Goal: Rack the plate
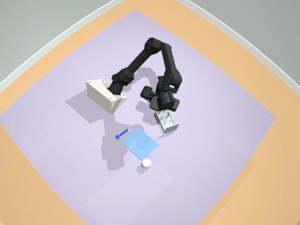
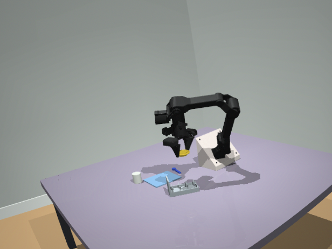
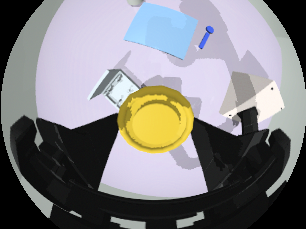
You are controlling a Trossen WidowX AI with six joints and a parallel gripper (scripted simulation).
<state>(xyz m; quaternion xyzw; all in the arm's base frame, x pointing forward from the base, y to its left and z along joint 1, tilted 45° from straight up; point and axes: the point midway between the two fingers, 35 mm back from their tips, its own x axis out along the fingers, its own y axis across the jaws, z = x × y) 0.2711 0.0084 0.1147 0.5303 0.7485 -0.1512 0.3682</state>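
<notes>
Now: gripper tip 40 mm short of the grey dish rack, 50 mm to the right of it and 130 mm above it. Round my gripper tip: blue spoon (50 mm behind, 200 mm to the right, 150 mm below); then yellow plate (10 mm above); then white cup (170 mm ahead, 210 mm to the right, 130 mm below).
</notes>
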